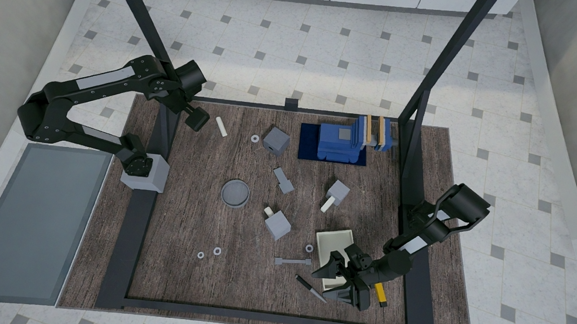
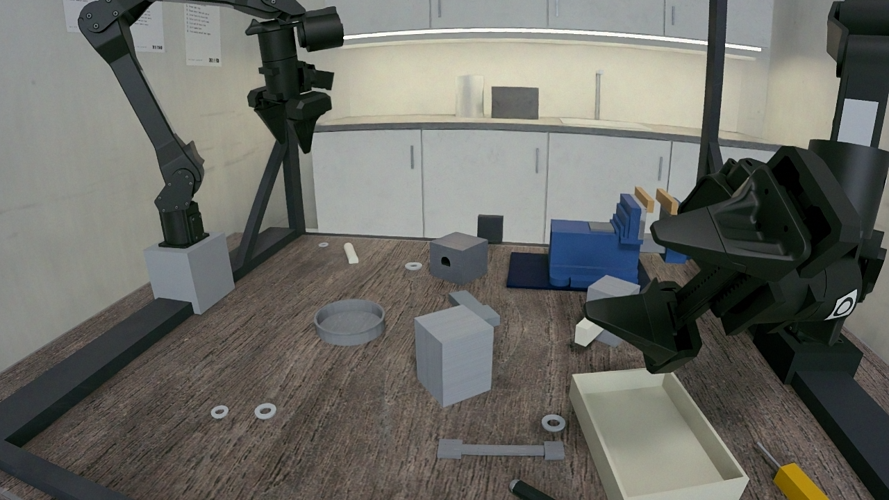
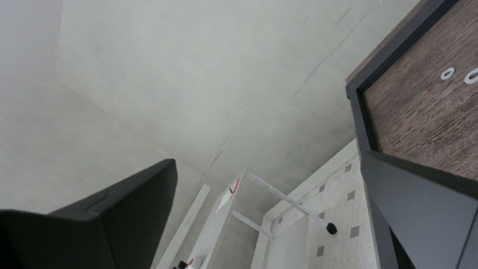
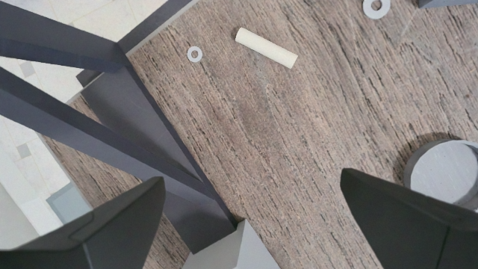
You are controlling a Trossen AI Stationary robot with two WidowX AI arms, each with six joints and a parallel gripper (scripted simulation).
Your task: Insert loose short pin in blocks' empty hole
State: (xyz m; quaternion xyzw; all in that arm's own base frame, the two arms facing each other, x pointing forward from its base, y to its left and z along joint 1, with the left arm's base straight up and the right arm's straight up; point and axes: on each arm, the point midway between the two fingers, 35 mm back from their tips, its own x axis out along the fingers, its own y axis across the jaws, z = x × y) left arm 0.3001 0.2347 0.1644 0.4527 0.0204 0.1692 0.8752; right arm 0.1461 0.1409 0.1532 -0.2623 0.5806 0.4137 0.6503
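Now: the short cream pin 9 cm behind my right hand, 5 cm to the left of it and 25 cm below it. From my right hand the other things lie so: round dish 16 cm ahead, 17 cm to the left, 24 cm below; washer 7 cm behind, 18 cm to the left, 25 cm below; cream tray 32 cm ahead, 54 cm to the left, 25 cm below.
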